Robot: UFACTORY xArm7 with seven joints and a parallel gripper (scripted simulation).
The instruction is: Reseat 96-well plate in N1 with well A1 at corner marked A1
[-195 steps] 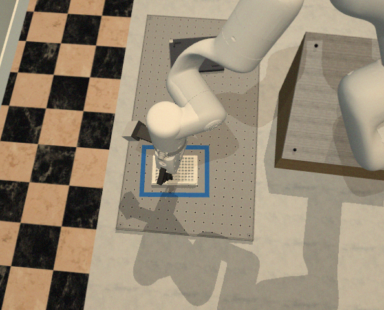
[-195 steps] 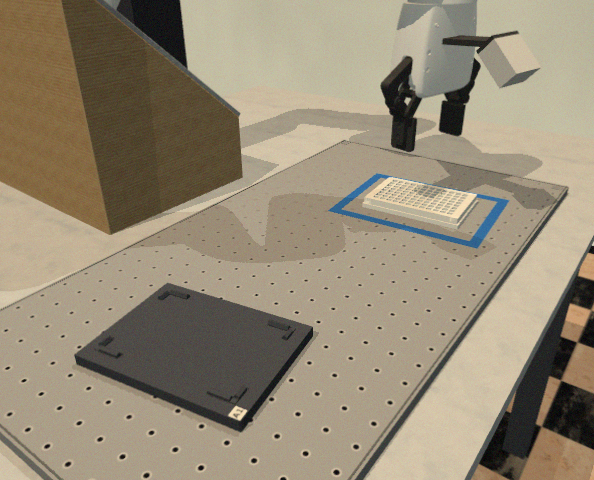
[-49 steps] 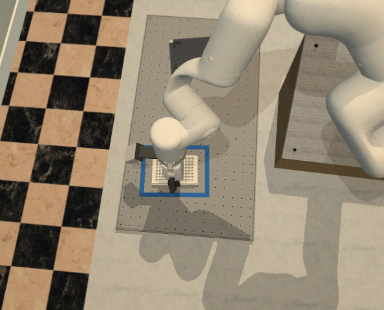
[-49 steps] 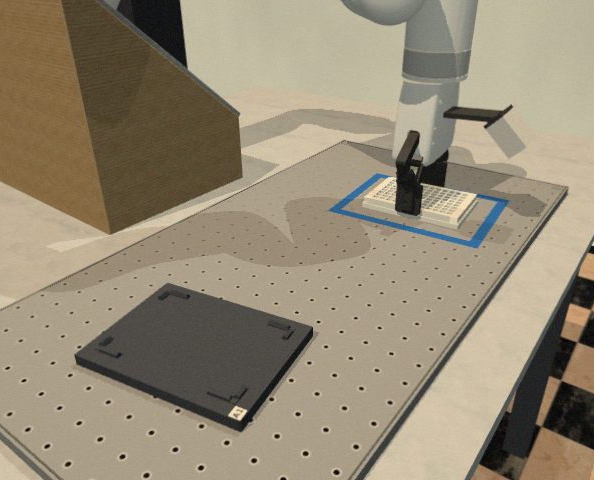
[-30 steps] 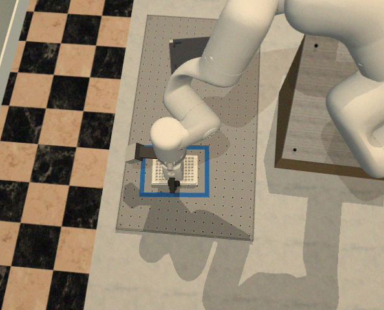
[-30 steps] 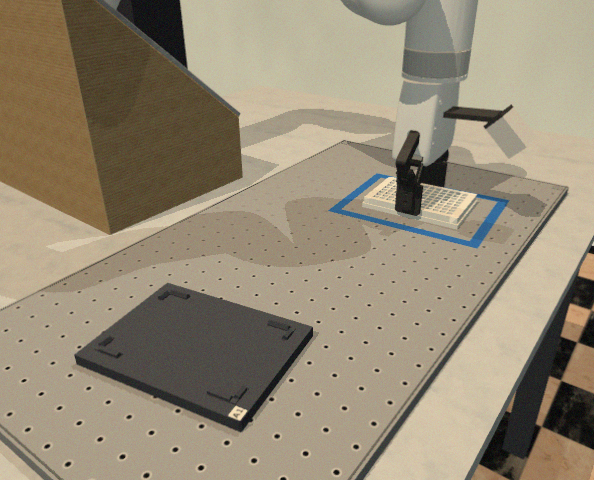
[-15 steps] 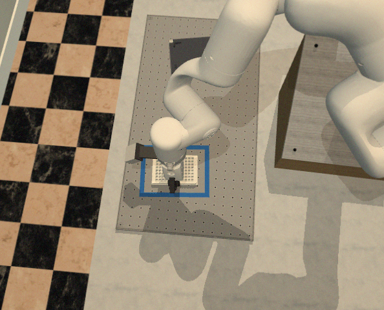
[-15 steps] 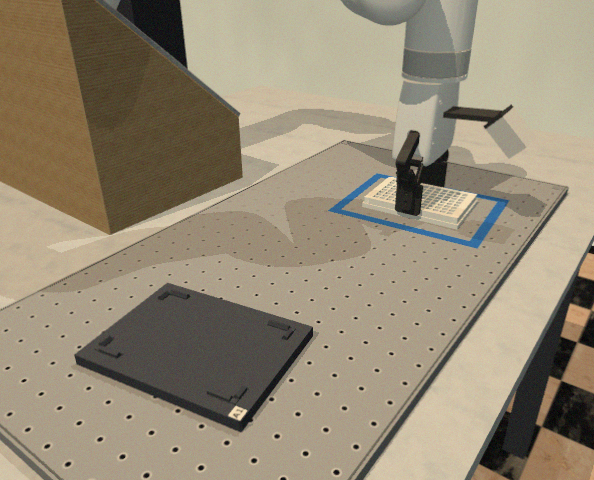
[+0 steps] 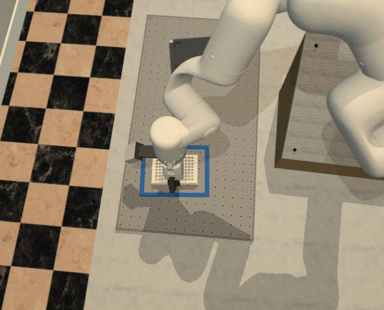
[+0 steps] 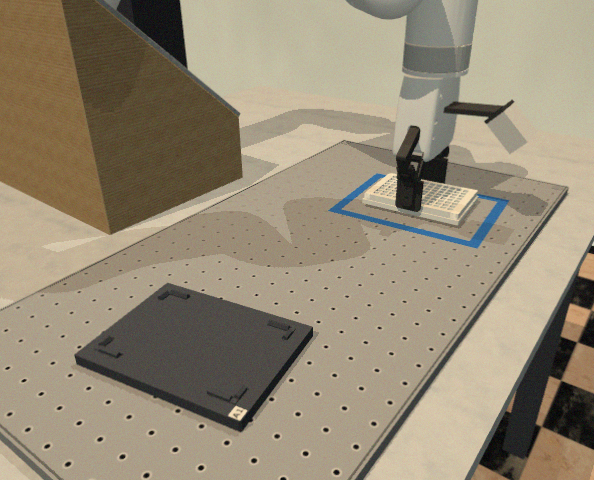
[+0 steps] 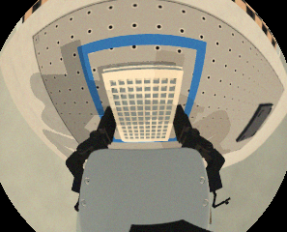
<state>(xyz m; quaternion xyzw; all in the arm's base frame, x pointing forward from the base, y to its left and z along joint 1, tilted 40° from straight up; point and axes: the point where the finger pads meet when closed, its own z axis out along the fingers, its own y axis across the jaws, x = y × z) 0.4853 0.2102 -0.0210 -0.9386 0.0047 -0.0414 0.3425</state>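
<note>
Now: the dark plate nest N1 380 mm to the right of my hand, 50 mm behind it and 20 mm below it. From my hand the other things lie so: white 96-well plate (10 mm below); A1 label (420 mm to the right, 30 mm ahead, 10 mm below).
</note>
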